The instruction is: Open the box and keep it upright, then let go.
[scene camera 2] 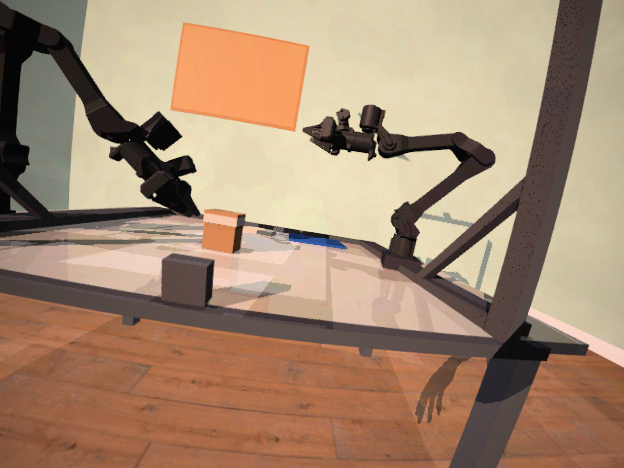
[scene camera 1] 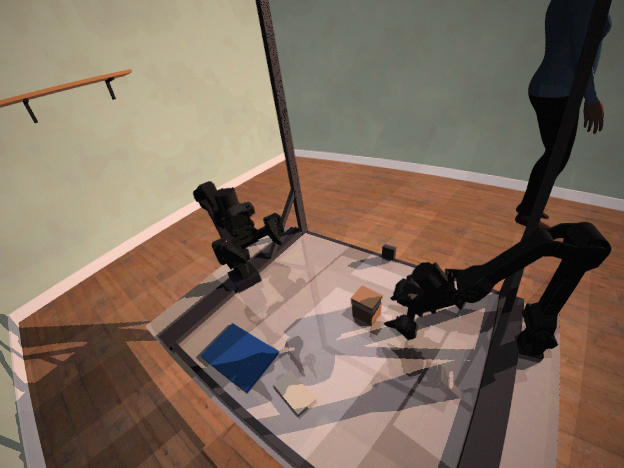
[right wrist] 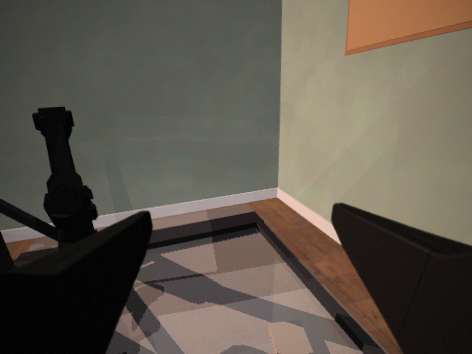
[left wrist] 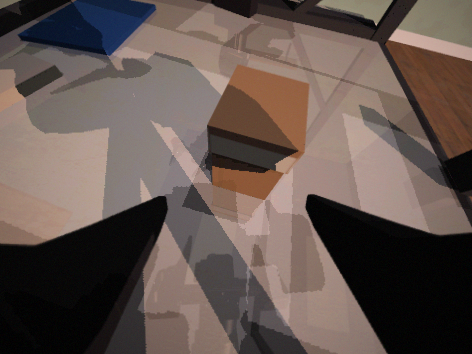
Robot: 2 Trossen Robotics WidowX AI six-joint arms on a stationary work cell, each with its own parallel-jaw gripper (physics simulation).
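Frame: origin at the left arm's base, x ahead, y left, z up, level; centimetres.
Where they show: left gripper, fingertip midpoint: (scene camera 2: 195, 215) (scene camera 1: 387, 311) (left wrist: 238, 201); right gripper, fingertip midpoint: (scene camera 2: 306, 134) (scene camera 1: 264, 252) (right wrist: 242, 216); left arm's base, origin of the base link: (scene camera 1: 530, 346); right arm's base, origin of the base link: (scene camera 2: 400, 255) (scene camera 1: 242, 273).
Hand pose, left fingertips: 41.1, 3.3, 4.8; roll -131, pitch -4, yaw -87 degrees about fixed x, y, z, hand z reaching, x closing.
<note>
Things, the pixels of their top centre, and the offset from my left fingertips, as dx, dy, dz.
- orange-brown box, middle of its top: (left wrist: 265, 101) (scene camera 2: 226, 211) (scene camera 1: 366, 296) +7.1, -1.7, +2.2
- flat blue slab, middle of its top: (left wrist: 97, 16) (scene camera 1: 238, 353) (scene camera 2: 315, 239) +38.2, +27.0, -6.0
- cream slab, middle of its top: (right wrist: 294, 349) (scene camera 1: 293, 391) (scene camera 2: 260, 229) +16.6, +30.0, -5.3
- dark block, middle of its top: (scene camera 2: 190, 258) (scene camera 1: 389, 247) +7.1, -31.0, -1.0
An orange-brown box (scene camera 1: 366, 305) (scene camera 2: 222, 231) (left wrist: 257, 112) with a pale band below its top stands upright on the table. Its flat top covers it, and no opening shows. My left gripper (scene camera 1: 399, 316) (scene camera 2: 194, 213) (left wrist: 238, 201) is open and empty, low beside the box and apart from it, at the box's right in scene camera 1 and at its left in scene camera 2. In the left wrist view the box stands beyond the two fingertips. My right gripper (scene camera 2: 307, 135) (right wrist: 242, 216) is open and empty, high above the table and far from the box.
A flat blue slab (scene camera 1: 239, 356) (scene camera 2: 317, 240) (left wrist: 87, 27) and a cream slab (scene camera 1: 296, 396) lie on the table. A dark block (scene camera 1: 388, 251) (scene camera 2: 186, 281) stands at the table's edge. Dark frame posts (scene camera 1: 282, 110) (scene camera 2: 549, 151) rise at the table's corners.
</note>
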